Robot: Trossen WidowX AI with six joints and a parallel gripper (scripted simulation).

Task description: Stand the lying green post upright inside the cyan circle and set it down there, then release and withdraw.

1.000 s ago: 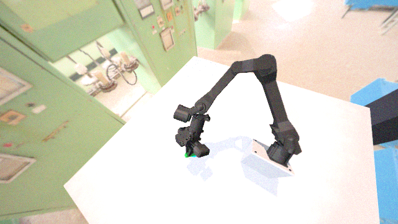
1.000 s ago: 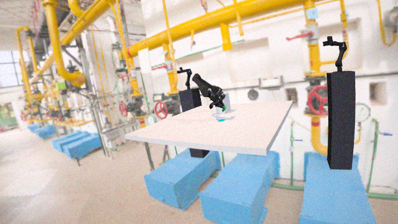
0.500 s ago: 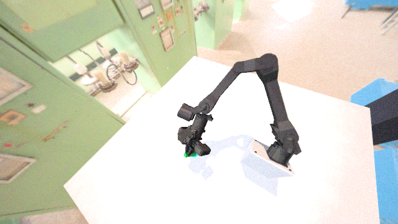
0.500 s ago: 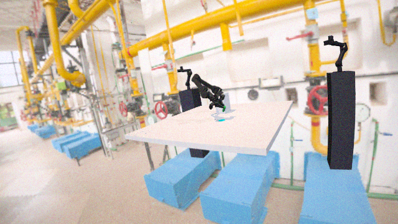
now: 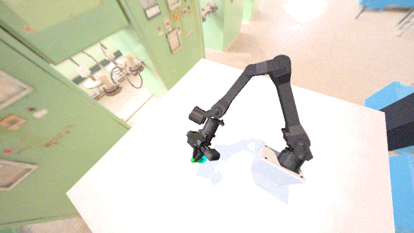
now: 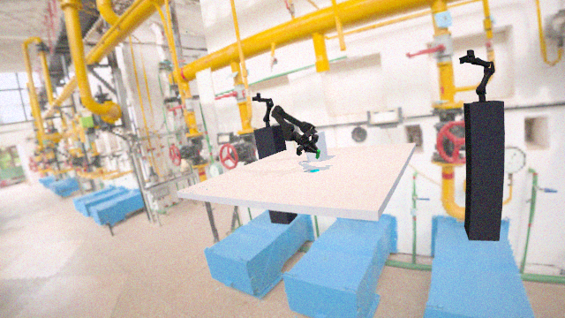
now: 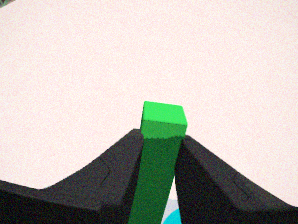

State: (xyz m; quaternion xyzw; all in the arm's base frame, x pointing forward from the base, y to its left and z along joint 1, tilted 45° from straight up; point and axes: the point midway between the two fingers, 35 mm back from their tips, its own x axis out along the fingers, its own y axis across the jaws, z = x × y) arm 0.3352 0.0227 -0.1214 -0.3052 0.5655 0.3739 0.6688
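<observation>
The cyan circle is 12 cm below my gripper tip and 4 cm to the right of it. Round my gripper tip: green post (2 cm below, 1 cm to the right, 1 cm behind).
</observation>
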